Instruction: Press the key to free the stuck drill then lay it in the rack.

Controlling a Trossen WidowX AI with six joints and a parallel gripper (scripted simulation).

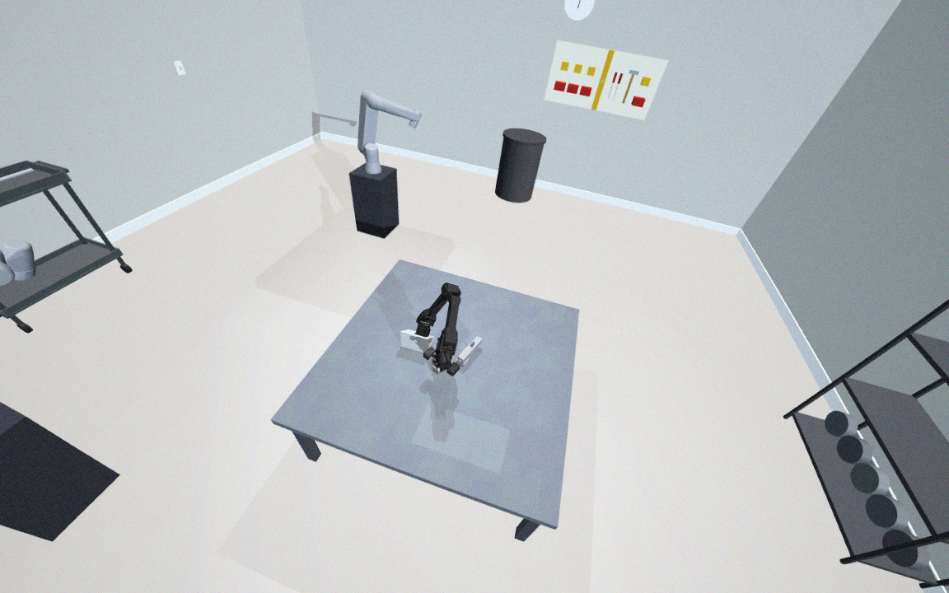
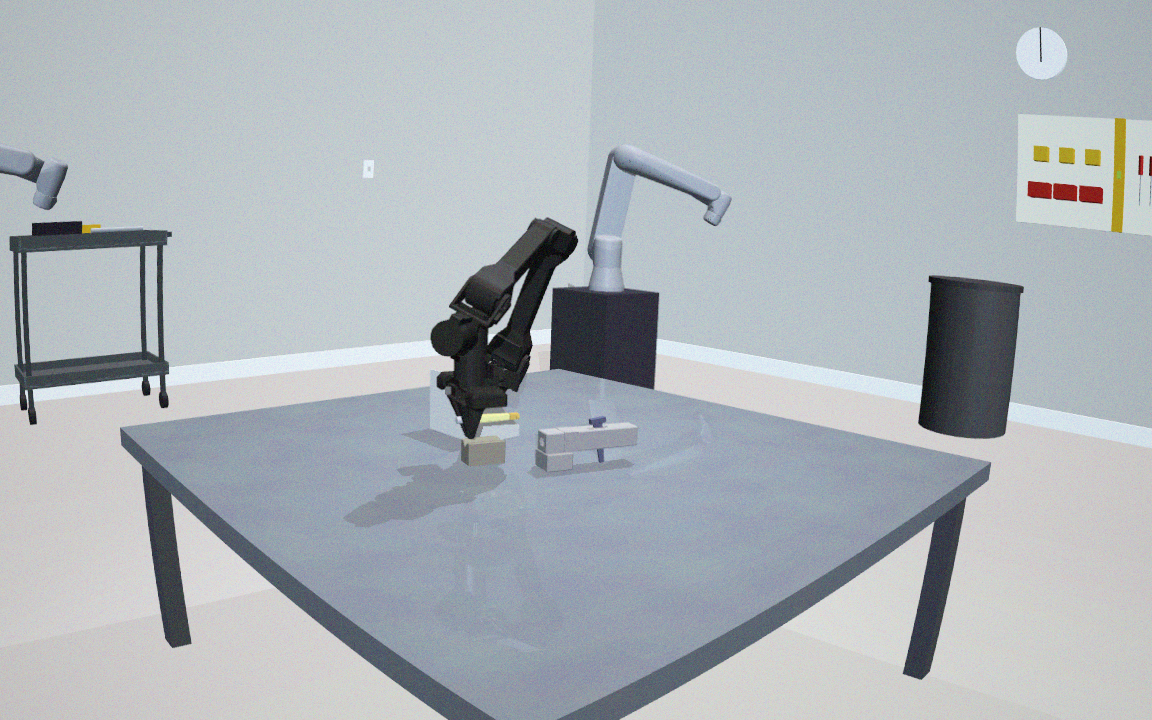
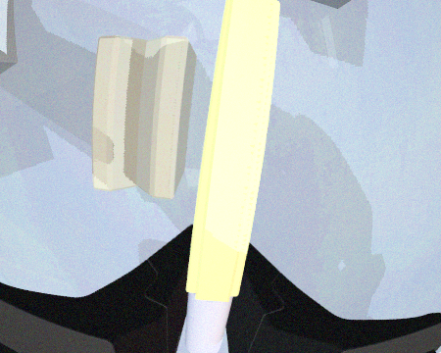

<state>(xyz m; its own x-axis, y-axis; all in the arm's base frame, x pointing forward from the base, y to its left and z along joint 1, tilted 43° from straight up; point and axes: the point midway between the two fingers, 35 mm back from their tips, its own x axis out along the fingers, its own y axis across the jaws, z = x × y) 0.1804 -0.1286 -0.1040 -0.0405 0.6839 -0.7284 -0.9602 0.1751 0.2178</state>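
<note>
Now: the drill 40 mm to the left of my gripper tip, 30 mm above it and 10 mm ahead of it. Round my gripper tip: grey housing block (190 mm to the left, 90 mm ahead, 20 mm below); tan rack (50 mm to the left, 40 mm below, 30 mm behind); dark key (210 mm to the left, 100 mm ahead, 10 mm below).
</note>
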